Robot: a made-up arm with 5 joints. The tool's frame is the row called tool. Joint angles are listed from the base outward.
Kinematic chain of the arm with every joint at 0, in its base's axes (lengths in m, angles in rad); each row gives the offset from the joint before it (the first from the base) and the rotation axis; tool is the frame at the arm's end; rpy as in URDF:
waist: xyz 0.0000 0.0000 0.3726 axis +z
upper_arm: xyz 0.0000 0.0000 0.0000 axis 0 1 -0.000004
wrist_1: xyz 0.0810 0.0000 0.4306 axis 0 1 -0.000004
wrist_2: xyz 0.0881 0.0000 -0.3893 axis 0 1 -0.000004
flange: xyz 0.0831 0.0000 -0.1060 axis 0 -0.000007 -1
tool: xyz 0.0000 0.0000 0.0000 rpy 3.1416 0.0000 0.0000
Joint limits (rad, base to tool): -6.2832..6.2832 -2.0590..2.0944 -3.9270..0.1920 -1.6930..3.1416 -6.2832..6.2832
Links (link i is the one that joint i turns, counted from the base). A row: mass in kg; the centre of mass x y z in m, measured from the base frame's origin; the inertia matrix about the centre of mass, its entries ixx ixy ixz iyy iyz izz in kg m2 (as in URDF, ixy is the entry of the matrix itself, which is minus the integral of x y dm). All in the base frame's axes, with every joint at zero. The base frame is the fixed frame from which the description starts. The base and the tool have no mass.
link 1: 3.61; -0.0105 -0.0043 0.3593; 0.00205 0 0 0.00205 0 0.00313
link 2: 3.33; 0.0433 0.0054 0.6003; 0.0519 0 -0.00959 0.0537 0 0.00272
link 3: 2.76; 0.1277 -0.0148 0.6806; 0.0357 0 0.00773 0.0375 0 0.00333
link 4: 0.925; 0.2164 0.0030 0.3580; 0.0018 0 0.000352 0.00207 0 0.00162
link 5: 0.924; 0.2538 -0.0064 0.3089; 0.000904 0 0 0.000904 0 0.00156
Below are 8 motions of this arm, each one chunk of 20 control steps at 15 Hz.
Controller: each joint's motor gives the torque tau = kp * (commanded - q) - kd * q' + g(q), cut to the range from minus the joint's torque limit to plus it. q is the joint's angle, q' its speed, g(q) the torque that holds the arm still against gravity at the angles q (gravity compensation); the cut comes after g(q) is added. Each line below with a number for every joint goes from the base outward.
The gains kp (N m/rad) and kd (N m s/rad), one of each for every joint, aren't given. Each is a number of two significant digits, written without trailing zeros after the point. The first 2 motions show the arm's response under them.
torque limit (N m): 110 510 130 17 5.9
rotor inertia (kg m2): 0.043 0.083 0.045 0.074 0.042
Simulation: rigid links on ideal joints. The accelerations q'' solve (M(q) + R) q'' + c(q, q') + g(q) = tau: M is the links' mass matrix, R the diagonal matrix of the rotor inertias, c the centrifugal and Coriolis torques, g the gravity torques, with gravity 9.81 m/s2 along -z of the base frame. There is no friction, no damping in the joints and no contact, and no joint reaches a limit. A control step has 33 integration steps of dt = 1/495 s. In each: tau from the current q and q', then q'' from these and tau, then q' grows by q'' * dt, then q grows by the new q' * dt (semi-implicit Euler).
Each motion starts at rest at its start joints. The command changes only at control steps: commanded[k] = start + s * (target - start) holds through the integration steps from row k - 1 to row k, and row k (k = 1, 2, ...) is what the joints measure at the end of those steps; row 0 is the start. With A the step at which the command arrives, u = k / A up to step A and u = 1 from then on. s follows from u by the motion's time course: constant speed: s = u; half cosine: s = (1 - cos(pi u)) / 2; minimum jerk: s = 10 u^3 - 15 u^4 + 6 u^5; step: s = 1 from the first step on.
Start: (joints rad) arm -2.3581 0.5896 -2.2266 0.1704 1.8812
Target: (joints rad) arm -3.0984 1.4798 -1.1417 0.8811 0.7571
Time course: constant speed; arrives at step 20
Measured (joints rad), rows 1 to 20:
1: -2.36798 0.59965 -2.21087 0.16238 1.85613
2: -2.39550 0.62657 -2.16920 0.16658 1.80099
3: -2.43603 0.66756 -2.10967 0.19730 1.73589
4: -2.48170 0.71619 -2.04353 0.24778 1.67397
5: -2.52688 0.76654 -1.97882 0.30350 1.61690
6: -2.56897 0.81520 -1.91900 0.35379 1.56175
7: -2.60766 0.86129 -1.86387 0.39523 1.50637
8: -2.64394 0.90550 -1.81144 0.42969 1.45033
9: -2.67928 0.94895 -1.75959 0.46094 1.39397
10: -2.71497 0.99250 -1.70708 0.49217 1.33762
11: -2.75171 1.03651 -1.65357 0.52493 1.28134
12: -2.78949 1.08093 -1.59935 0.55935 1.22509
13: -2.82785 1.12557 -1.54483 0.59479 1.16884
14: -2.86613 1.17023 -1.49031 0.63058 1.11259
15: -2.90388 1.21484 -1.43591 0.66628 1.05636
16: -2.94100 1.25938 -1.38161 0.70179 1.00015
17: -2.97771 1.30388 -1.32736 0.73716 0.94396
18: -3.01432 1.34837 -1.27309 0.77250 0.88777
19: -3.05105 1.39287 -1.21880 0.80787 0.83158
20: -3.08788 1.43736 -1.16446 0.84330 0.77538
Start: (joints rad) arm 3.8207 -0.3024 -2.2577 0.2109 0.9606
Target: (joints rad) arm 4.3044 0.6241 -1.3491 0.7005 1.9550
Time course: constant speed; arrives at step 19
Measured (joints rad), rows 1 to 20:
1: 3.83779 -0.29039 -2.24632 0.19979 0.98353
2: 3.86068 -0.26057 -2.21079 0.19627 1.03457
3: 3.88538 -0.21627 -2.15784 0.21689 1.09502
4: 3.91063 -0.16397 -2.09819 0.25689 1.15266
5: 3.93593 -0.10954 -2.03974 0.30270 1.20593
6: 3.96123 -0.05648 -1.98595 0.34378 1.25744
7: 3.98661 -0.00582 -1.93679 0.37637 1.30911
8: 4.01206 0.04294 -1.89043 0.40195 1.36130
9: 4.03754 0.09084 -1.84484 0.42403 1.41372
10: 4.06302 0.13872 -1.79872 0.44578 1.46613
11: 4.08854 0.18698 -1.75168 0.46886 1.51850
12: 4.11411 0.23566 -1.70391 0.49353 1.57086
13: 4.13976 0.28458 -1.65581 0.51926 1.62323
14: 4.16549 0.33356 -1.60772 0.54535 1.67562
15: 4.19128 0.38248 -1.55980 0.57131 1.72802
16: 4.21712 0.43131 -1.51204 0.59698 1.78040
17: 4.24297 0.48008 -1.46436 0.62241 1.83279
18: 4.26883 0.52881 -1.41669 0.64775 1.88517
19: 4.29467 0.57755 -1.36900 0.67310 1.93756
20: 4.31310 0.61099 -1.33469 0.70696 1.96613
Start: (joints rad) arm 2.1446 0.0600 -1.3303 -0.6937 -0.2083
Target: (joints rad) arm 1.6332 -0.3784 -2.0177 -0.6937 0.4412
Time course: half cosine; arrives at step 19
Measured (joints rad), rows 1 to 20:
1: 2.14302 0.05921 -1.33218 -0.69248 -0.20619
2: 2.13648 0.05565 -1.34010 -0.68894 -0.19755
3: 2.12273 0.04743 -1.35720 -0.68440 -0.17963
4: 2.10168 0.03368 -1.38410 -0.68084 -0.15263
5: 2.07430 0.01445 -1.41987 -0.67907 -0.11802
6: 2.04176 -0.00970 -1.46297 -0.67878 -0.07718
7: 2.00510 -0.03801 -1.51186 -0.67932 -0.03123
8: 1.96539 -0.06964 -1.56505 -0.68023 0.01869
9: 1.92381 -0.10374 -1.62113 -0.68134 0.07130
10: 1.88160 -0.13941 -1.67864 -0.68274 0.12514
11: 1.83999 -0.17571 -1.73609 -0.68454 0.17872
12: 1.80007 -0.21169 -1.79194 -0.68679 0.23056
13: 1.76280 -0.24634 -1.84468 -0.68945 0.27927
14: 1.72897 -0.27869 -1.89284 -0.69242 0.32353
15: 1.69932 -0.30782 -1.93507 -0.69550 0.36216
16: 1.67454 -0.33289 -1.97018 -0.69852 0.39411
17: 1.65534 -0.35318 -1.99720 -0.70127 0.41851
18: 1.64230 -0.36812 -2.01537 -0.70361 0.43469
19: 1.63587 -0.37728 -2.02422 -0.70539 0.44219
20: 1.63392 -0.38105 -2.02525 -0.70549 0.44298

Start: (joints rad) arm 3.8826 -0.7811 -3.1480 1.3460 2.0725
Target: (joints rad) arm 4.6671 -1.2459 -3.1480 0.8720 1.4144
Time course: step
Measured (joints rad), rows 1 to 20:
1: 4.07101 -0.93731 -3.02244 1.26689 1.81002
2: 4.40917 -1.10258 -3.10750 1.04650 1.45025
3: 4.67201 -1.22655 -3.21188 0.80302 1.31631
4: 4.82169 -1.28697 -3.25494 0.67564 1.34262
5: 4.85789 -1.29690 -3.23690 0.67106 1.39620
6: 4.80897 -1.28145 -3.19149 0.73789 1.42061
7: 4.72227 -1.26055 -3.15186 0.81837 1.42162
8: 4.64409 -1.24524 -3.13206 0.87555 1.41745
9: 4.60277 -1.23849 -3.12940 0.90035 1.41594
10: 4.60184 -1.23839 -3.13535 0.90072 1.41622
11: 4.62692 -1.24148 -3.14298 0.88933 1.41603
12: 4.65856 -1.24486 -3.14862 0.87668 1.41493
13: 4.68198 -1.24699 -3.15117 0.86851 1.41375
14: 4.69107 -1.24762 -3.15118 0.86584 1.41321
15: 4.68750 -1.24727 -3.14990 0.86695 1.41338
16: 4.67725 -1.24658 -3.14851 0.86944 1.41393
17: 4.66674 -1.24600 -3.14765 0.87162 1.41446
18: 4.66018 -1.24569 -3.14738 0.87279 1.41476
19: 4.65871 -1.24563 -3.14750 0.87303 1.41480
20: 4.66106 -1.24571 -3.14775 0.87274 1.41467

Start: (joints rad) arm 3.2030 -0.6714 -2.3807 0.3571 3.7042
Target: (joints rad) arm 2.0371 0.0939 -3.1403 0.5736 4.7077
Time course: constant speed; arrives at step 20
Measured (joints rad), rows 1 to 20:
1: 3.16718 -0.65530 -2.41058 0.35951 3.72804
2: 3.10982 -0.62933 -2.44891 0.36140 3.77831
3: 3.04997 -0.59702 -2.48682 0.36646 3.83590
4: 2.99117 -0.56064 -2.52279 0.37663 3.88995
5: 2.93299 -0.52206 -2.55783 0.39069 3.93992
6: 2.87509 -0.48272 -2.59321 0.40604 3.98871
7: 2.81737 -0.44347 -2.62959 0.42057 4.03810
8: 2.75971 -0.40464 -2.66697 0.43342 4.08820
9: 2.70206 -0.36622 -2.70502 0.44471 4.13857
10: 2.64436 -0.32803 -2.74334 0.45511 4.18887
11: 2.58661 -0.28990 -2.78161 0.46527 4.23905
12: 2.52879 -0.25171 -2.81971 0.47563 4.28919
13: 2.47092 -0.21342 -2.85764 0.48631 4.33933
14: 2.41298 -0.17506 -2.89546 0.49729 4.38948
15: 2.35497 -0.13665 -2.93324 0.50841 4.43964
16: 2.29689 -0.09823 -2.97105 0.51956 4.48981
17: 2.23874 -0.05982 -3.00889 0.53067 4.53999
18: 2.18053 -0.02142 -3.04678 0.54172 4.59017
19: 2.12224 0.01696 -3.08468 0.55271 4.64036
20: 2.06388 0.05533 -3.12259 0.56368 4.69054

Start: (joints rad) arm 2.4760 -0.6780 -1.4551 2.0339 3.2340
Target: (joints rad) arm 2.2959 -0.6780 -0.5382 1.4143 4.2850
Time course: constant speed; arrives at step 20
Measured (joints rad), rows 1 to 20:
1: 2.46991 -0.68060 -1.43020 2.02071 3.25773
2: 2.46153 -0.68080 -1.38665 1.99755 3.30982
3: 2.45266 -0.67935 -1.33785 1.96897 3.37081
4: 2.44369 -0.67805 -1.28992 1.93812 3.42827
5: 2.43468 -0.67747 -1.24365 1.90672 3.48109
6: 2.42567 -0.67736 -1.19809 1.87540 3.53234
7: 2.41666 -0.67740 -1.15252 1.84425 3.58407
8: 2.40764 -0.67745 -1.10676 1.81323 3.63655
9: 2.39863 -0.67746 -1.06088 1.78227 3.68930
10: 2.38961 -0.67746 -1.01499 1.75134 3.74198
11: 2.38060 -0.67747 -0.96911 1.72039 3.79455
12: 2.37158 -0.67748 -0.92325 1.68943 3.84707
13: 2.36257 -0.67749 -0.87739 1.65846 3.89959
14: 2.35356 -0.67750 -0.83153 1.62749 3.95214
15: 2.34455 -0.67751 -0.78567 1.59653 4.00469
16: 2.33554 -0.67753 -0.73981 1.56557 4.05725
17: 2.32653 -0.67754 -0.69395 1.53461 4.10980
18: 2.31752 -0.67756 -0.64810 1.50365 4.16235
19: 2.30851 -0.67757 -0.60224 1.47269 4.21489
20: 2.29950 -0.67759 -0.55638 1.44174 4.26744

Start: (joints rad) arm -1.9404 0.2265 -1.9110 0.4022 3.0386
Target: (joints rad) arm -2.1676 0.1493 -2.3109 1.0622 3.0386
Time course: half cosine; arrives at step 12
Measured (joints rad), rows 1 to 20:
1: -1.94185 0.22653 -1.91442 0.40757 3.03856
2: -1.94822 0.22584 -1.92710 0.42744 3.03845
3: -1.96224 0.22314 -1.95199 0.46546 3.03835
4: -1.98405 0.21781 -1.98869 0.51985 3.03833
5: -2.01171 0.20998 -2.03469 0.58688 3.03841
6: -2.04244 0.20025 -2.08641 0.66242 3.03855
7: -2.07354 0.18945 -2.13993 0.74209 3.03868
8: -2.10275 0.17843 -2.19141 0.82112 3.03877
9: -2.12820 0.16803 -2.23731 0.89451 3.03881
10: -2.14836 0.15899 -2.27450 0.95739 3.03880
11: -2.16206 0.15197 -2.30050 1.00536 3.03876
12: -2.16851 0.14744 -2.31355 1.03497 3.03871
13: -2.16930 0.14584 -2.31618 1.04901 3.03867
14: -2.16819 0.14654 -2.31423 1.05565 3.03864
15: -2.16750 0.14801 -2.31164 1.05989 3.03860
16: -2.16742 0.14919 -2.31006 1.06272 3.03856
17: -2.16753 0.14976 -2.30967 1.06402 3.03855
18: -2.16761 0.14982 -2.30999 1.06402 3.03856
19: -2.16762 0.14963 -2.31051 1.06333 3.03858
20: -2.16761 0.14940 -2.31091 1.06255 3.03860

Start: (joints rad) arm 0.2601 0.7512 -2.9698 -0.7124 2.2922
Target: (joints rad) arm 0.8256 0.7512 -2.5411 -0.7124 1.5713
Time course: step
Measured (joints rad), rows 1 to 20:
1: 0.42853 0.71617 -2.73819 -0.75085 1.99980
2: 0.70038 0.75126 -2.56661 -0.69058 1.59521
3: 0.88598 0.78686 -2.48698 -0.61382 1.46494
4: 0.95810 0.79514 -2.47933 -0.59511 1.51451
5: 0.93930 0.78304 -2.50594 -0.62687 1.57762
6: 0.87493 0.76568 -2.53398 -0.67190 1.59401
7: 0.81431 0.75300 -2.54896 -0.70557 1.58113
8: 0.78617 0.74726 -2.55196 -0.72193 1.56762
9: 0.79019 0.74661 -2.54882 -0.72473 1.56426
10: 0.80963 0.74839 -2.54424 -0.72044 1.56757
11: 0.82786 0.75045 -2.54084 -0.71487 1.57148
12: 0.83661 0.75173 -2.53944 -0.71125 1.57316
13: 0.83602 0.75209 -2.53953 -0.71012 1.57289
14: 0.83065 0.75188 -2.54024 -0.71057 1.57192
15: 0.82528 0.75150 -2.54092 -0.71152 1.57115
16: 0.82251 0.75121 -2.54129 -0.71230 1.57086
17: 0.82251 0.75108 -2.54138 -0.71268 1.57092
18: 0.82401 0.75107 -2.54130 -0.71273 1.57113
19: 0.82560 0.75112 -2.54118 -0.71261 1.57132
20: 0.82646 0.75118 -2.54109 -0.71247 1.57141

